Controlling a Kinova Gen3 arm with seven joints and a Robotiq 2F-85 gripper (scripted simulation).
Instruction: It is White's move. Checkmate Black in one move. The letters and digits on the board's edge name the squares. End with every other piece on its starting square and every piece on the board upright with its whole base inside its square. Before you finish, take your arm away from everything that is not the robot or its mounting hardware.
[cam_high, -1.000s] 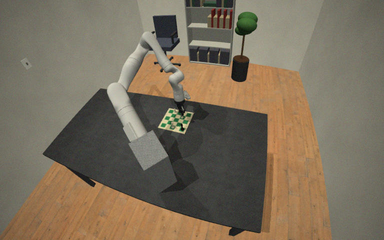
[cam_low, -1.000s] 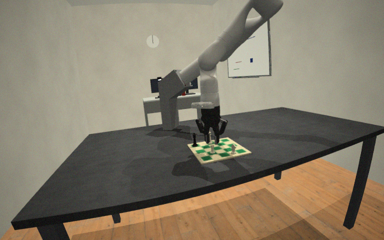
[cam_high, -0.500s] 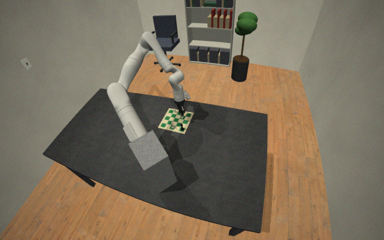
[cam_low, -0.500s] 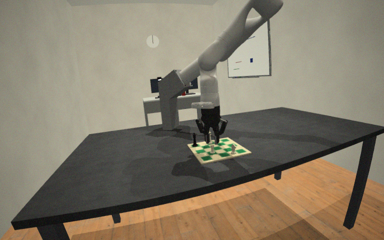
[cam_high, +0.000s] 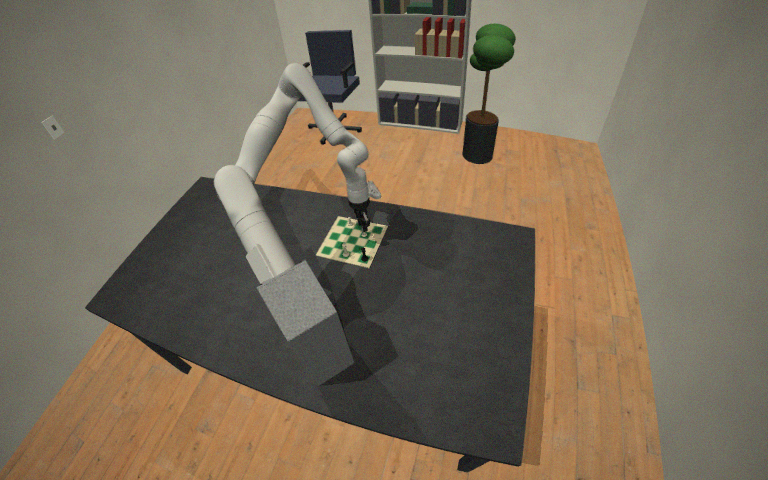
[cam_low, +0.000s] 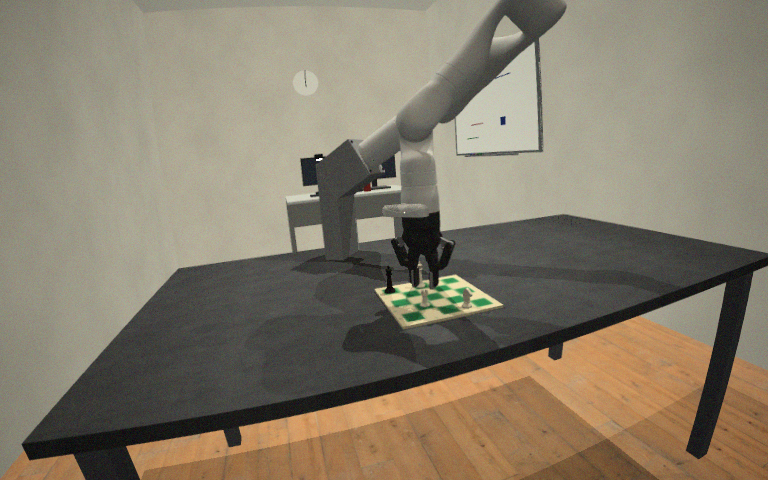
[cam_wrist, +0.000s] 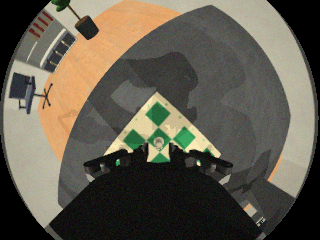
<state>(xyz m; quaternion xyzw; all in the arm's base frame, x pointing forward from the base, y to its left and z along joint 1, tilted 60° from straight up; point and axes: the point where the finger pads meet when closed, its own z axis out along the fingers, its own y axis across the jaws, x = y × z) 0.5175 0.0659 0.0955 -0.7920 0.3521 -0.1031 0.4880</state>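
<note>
The chessboard is 60 mm below my hand, 40 mm behind it and 20 mm to the left of it. Also, from my hand: black piece: 100 mm behind, 70 mm to the right, 30 mm below.
</note>
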